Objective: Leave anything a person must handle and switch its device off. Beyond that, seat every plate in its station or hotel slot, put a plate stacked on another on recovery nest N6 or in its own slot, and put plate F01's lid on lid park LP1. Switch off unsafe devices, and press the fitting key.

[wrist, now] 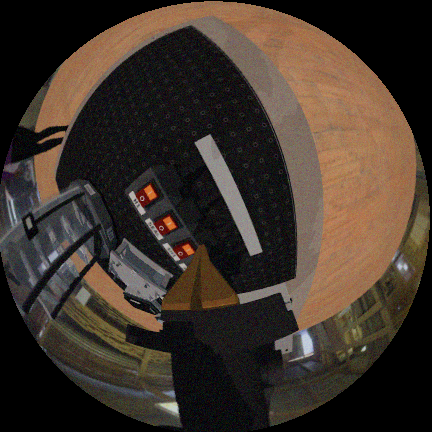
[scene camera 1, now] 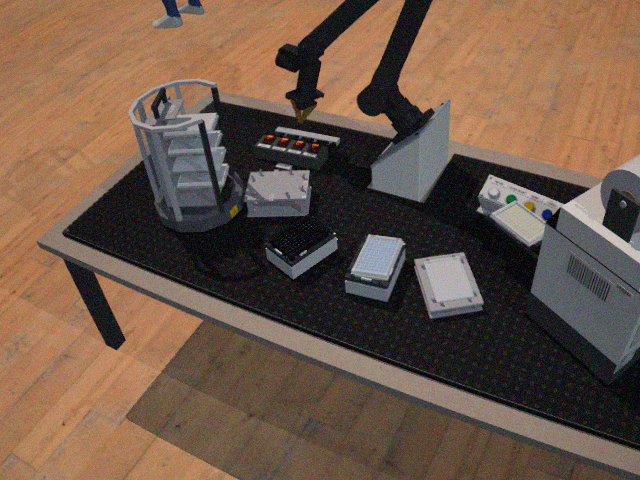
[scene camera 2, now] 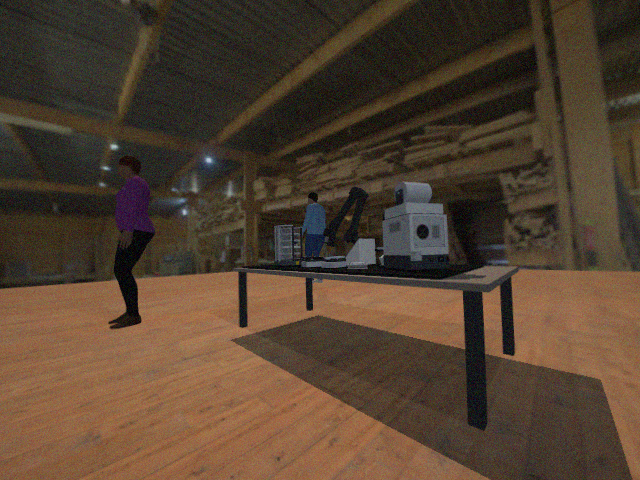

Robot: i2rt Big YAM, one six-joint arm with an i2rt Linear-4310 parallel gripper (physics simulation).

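Frame: origin at the arm's base, x ahead, y left, z up, level; millimetres.
Where they show: gripper, fingertip midpoint: [wrist: 202,247] [scene camera 1: 299,122] [scene camera 2: 328,254]; arm's base, link origin: [scene camera 1: 414,128] [scene camera 2: 361,245].
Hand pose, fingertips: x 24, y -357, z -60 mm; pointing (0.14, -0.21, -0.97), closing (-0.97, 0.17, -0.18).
Note:
Things, the pixels of their top centre, and the offset from my fingertips. "pt": a spot on its surface instead.
- switch box, top centre: [wrist: 191,233] [scene camera 1: 296,134] dy -4, dx +20, dz -32 mm
- H1 switch, top centre: [wrist: 144,196] dy -75, dx +61, dz -32 mm
- SEAL switch, top centre: [wrist: 163,226] dy -25, dx +55, dz -32 mm
- plate hotel, surface spot: [scene camera 1: 192,223] pt dy -44, dx +458, dz -47 mm
- black plate, top centre: [scene camera 1: 299,234] [wrist: 139,306] dy +252, dx +399, dz -16 mm
- light-blue plate, top centre: [scene camera 1: 377,252] dy +450, dx +382, dz -7 mm
- white plate, top centre: [scene camera 1: 448,278] dy +609, dx +345, dz -51 mm
- cream plate, top centre: [scene camera 1: 522,220] dy +722, dx +186, dz +41 mm
- key panel, top centre: [scene camera 1: 525,192] dy +689, dx +34, dz -1 mm
- grey bar, surface spot: [wrist: 230,195] [scene camera 1: 302,133] pt dy -25, dx -41, dz -69 mm
- grey pegged unit, top centre: [scene camera 1: 276,179] [wrist: 129,285] dy +87, dx +253, dz -9 mm
My gripper [scene camera 1: 301,121] [wrist: 202,247] is shut and empty, above and behind the switch box [scene camera 1: 289,155]. Its four rocker switches glow orange-red; in the wrist view, an H1 switch [wrist: 146,195] and a SEAL switch [wrist: 166,225] show, and my fingers hide part of the row. The plate hotel [scene camera 1: 192,223] stands at the left. A black plate [scene camera 1: 302,239] and a light-blue plate [scene camera 1: 378,253] sit on nests. A white plate [scene camera 1: 448,279] lies on a pale station. A cream plate [scene camera 1: 519,222] sits before the key panel [scene camera 1: 502,186]. Lid and plate markings are unreadable.
A grey bar [scene camera 1: 307,135] [wrist: 230,195] lies behind the switches. A grey pegged unit [scene camera 1: 279,186] stands before them. The arm's wedge base [scene camera 1: 434,155] is right of them; a large device [scene camera 1: 578,258] [scene camera 2: 416,232] stands farther right. Two people [scene camera 2: 133,204] [scene camera 2: 314,219] stand near the table.

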